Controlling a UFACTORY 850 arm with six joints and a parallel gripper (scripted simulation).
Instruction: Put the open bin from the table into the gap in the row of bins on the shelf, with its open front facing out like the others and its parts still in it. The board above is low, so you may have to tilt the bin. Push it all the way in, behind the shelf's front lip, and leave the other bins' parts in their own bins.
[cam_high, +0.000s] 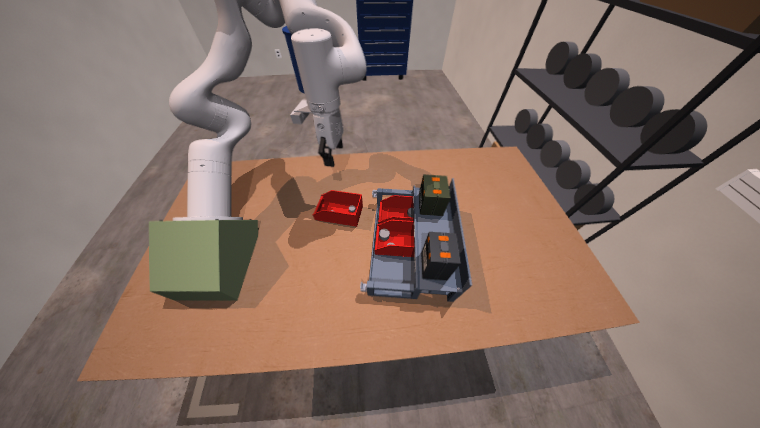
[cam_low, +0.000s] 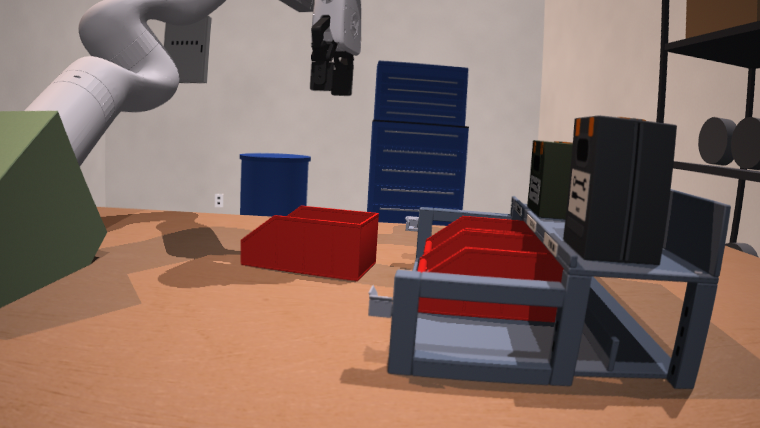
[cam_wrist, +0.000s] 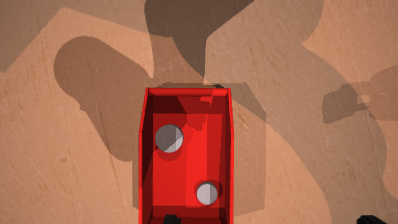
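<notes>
The grey disc is 24 cm below my hand, 7 cm to the right of it and 4 cm behind it. Round my hand: grey shelf (26 cm ahead, 19 cm below, 18 cm to the right).
</notes>
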